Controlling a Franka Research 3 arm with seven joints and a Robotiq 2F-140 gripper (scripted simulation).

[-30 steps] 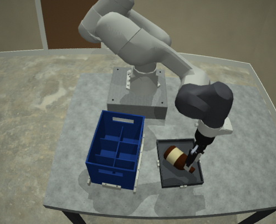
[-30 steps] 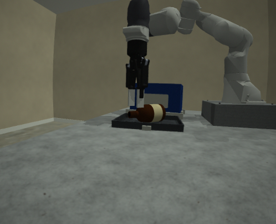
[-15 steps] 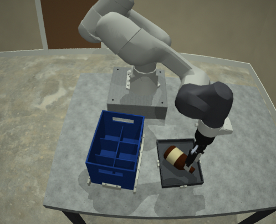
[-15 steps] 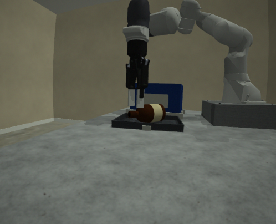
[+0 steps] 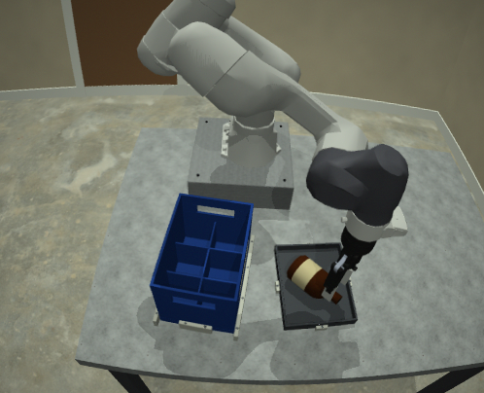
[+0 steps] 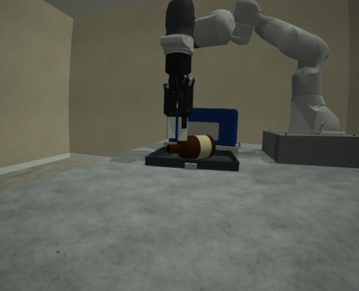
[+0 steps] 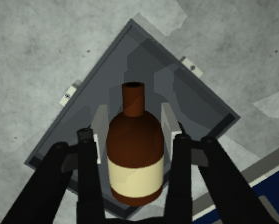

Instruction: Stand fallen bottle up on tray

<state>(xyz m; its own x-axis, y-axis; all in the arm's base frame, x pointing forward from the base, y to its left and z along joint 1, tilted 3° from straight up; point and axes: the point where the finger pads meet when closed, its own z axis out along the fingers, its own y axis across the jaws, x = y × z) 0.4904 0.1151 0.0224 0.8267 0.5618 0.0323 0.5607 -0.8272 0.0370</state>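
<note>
Right now my hand is 60 mm above the brown bottle, 40 mm past it and 30 mm to the left of it. Also, from my hand: blue crate (300 mm to the right, 110 mm behind, 20 mm below); dark grey tray (90 mm below, 60 mm behind, 20 mm to the right).
</note>
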